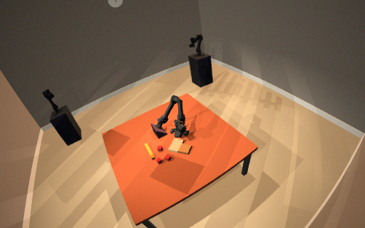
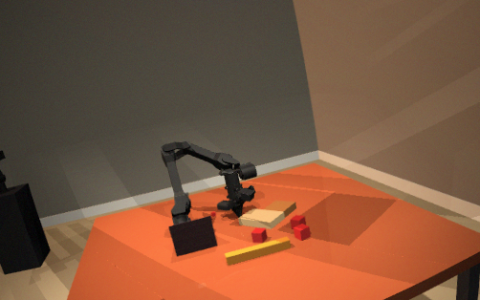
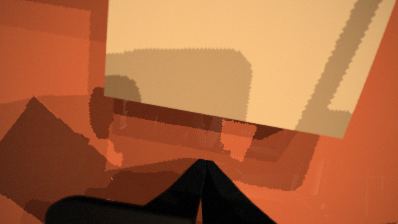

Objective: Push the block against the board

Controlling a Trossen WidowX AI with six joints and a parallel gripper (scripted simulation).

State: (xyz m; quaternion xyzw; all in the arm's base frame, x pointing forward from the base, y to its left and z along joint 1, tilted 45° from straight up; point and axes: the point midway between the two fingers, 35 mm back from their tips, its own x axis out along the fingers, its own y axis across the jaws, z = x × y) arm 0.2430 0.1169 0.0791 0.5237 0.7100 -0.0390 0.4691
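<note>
Right now my gripper tip is 7 cm short of the pale board, 9 cm to the left of it and 1 cm below it. Also, from my gripper tip: brown square block: 17 cm ahead, 5 cm to the right, 1 cm above; then yellow bar: 2 cm behind, 35 cm to the right, 1 cm above.
</note>
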